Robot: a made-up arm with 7 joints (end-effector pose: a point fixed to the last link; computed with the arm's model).
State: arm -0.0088 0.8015 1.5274 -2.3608 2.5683 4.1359 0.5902
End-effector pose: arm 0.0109 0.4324 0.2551 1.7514 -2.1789 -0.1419
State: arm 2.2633 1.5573 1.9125 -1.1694 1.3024 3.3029 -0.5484
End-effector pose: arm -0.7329 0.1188 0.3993 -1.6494 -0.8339 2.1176
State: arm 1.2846 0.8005 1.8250 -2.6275 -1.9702 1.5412 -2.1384
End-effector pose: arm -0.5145 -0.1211 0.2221 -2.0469 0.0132 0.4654
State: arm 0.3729 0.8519 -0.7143 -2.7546 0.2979 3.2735 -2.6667
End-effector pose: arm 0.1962 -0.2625 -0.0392 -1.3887 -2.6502 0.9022
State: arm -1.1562 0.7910 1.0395 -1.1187 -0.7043 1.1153 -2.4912
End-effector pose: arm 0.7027 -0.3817 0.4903 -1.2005 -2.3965 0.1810
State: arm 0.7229 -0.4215 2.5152 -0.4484 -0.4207 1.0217 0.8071
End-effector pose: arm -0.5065 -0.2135 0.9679 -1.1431 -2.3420 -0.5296
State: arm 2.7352 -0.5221 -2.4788 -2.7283 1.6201 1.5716 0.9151
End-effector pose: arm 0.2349 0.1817 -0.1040 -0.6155 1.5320 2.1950
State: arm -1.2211 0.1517 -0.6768 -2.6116 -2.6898 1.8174 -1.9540
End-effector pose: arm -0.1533 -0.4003 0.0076 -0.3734 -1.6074 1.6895
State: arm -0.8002 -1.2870 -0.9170 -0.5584 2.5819 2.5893 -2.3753
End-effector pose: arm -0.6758 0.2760 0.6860 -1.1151 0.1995 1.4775
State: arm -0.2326 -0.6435 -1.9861 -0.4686 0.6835 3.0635 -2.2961
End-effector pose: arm -0.5763 0.0254 0.8812 0.5780 -0.7453 -0.4637
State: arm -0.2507 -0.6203 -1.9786 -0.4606 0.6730 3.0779 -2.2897
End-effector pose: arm -0.5587 0.0357 0.8961 0.5510 -0.7301 -0.4950
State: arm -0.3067 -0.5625 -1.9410 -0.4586 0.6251 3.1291 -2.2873
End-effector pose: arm -0.5138 0.0537 0.9294 0.4923 -0.6911 -0.5964
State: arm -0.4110 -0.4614 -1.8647 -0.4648 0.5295 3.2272 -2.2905
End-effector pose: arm -0.4313 0.0693 0.9790 0.3922 -0.6127 -0.7826
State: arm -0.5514 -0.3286 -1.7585 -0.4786 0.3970 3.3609 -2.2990
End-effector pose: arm -0.3217 0.0597 1.0273 0.2618 -0.4849 -1.0224
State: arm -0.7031 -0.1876 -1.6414 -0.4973 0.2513 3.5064 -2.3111
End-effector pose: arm -0.2145 0.0138 1.0559 0.1265 -0.3146 -1.2608
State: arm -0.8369 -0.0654 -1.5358 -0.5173 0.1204 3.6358 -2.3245
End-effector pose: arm -0.1386 -0.0521 1.0608 0.0157 -0.1354 -1.4473
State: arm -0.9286 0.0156 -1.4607 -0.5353 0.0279 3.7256 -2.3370
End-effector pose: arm -0.1015 -0.1077 1.0529 -0.0519 0.0021 -1.5604
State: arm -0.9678 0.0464 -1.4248 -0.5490 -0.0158 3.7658 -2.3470
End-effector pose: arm -0.0923 -0.1335 1.0465 -0.0754 0.0628 -1.6083
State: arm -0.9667 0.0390 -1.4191 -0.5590 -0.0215 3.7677 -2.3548
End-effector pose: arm -0.0980 -0.1335 1.0457 -0.0679 0.0576 -1.6146
